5 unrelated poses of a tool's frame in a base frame.
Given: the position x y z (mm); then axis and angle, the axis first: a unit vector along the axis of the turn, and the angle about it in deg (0 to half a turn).
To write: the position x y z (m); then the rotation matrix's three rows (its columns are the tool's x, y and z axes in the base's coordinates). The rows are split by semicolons. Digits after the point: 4 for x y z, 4 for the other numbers.
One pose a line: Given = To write
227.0, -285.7, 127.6, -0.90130, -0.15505, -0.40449, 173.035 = 0.2270, -0.2857, 0.1276; 0.6261, 0.3275, 0.7076; 0.2294, -0.9447, 0.2343; 0.7452, 0.0157, -0.6666
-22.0, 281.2, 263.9, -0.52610, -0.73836, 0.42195, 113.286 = -0.0220, 0.2812, 0.2639; -0.0091, 0.1544, -0.9880; 0.9296, 0.3654, 0.0485; 0.3685, -0.9180, -0.1469
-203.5, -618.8, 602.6, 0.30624, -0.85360, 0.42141, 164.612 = -0.2035, -0.6188, 0.6026; -0.7799, -0.6253, 0.0270; -0.4016, 0.4670, -0.7878; 0.4800, -0.6253, -0.6153
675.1, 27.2, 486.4, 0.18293, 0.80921, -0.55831, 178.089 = 0.6751, 0.0272, 0.4864; -0.9325, 0.3146, -0.1772; 0.2774, 0.3098, -0.9094; -0.2312, -0.8972, -0.3762
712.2, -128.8, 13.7, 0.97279, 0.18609, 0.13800, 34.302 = 0.7122, -0.1288, 0.0137; 0.9907, -0.0463, 0.1282; 0.1093, 0.8321, -0.5438; -0.0815, 0.5527, 0.8294
